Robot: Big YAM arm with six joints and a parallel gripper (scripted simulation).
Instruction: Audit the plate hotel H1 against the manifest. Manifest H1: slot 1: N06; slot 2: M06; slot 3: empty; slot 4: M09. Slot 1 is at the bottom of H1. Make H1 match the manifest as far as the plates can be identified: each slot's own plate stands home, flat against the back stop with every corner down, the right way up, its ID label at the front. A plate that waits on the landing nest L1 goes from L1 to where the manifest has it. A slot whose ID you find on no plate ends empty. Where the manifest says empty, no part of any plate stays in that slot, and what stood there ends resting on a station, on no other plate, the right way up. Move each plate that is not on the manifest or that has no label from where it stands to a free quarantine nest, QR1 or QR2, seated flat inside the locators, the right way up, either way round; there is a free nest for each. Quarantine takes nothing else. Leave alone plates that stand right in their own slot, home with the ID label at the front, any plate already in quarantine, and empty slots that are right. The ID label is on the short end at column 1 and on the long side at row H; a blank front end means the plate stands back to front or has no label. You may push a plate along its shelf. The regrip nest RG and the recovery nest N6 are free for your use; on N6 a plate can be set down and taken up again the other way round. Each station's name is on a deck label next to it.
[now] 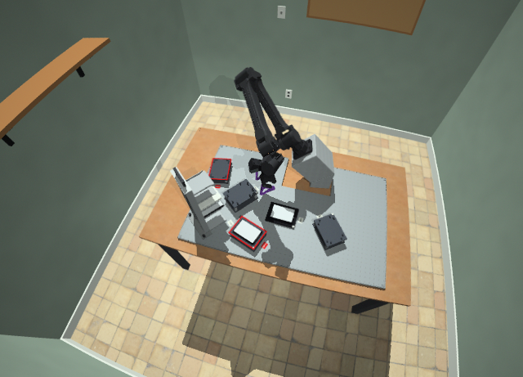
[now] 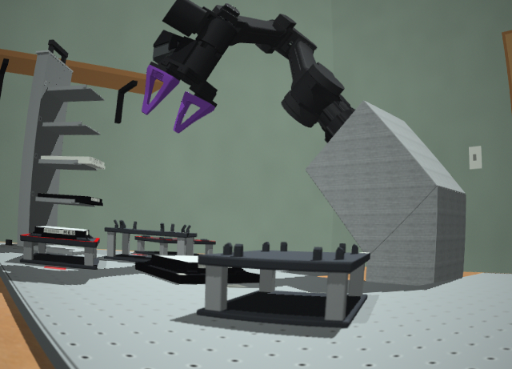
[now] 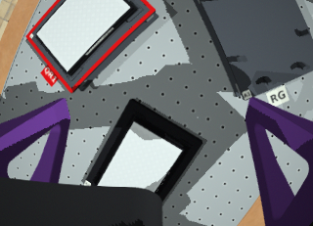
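My hand is 50 mm short of the white well plate, 260 mm to the left of it and 60 mm above it. From my hand the other things lie so: flat black nest: 20 mm ahead, 130 mm to the left, 240 mm below; regrip nest: 70 mm behind, 120 mm to the right, 190 mm below; RG deck label: 140 mm behind, 40 mm to the right, 250 mm below.
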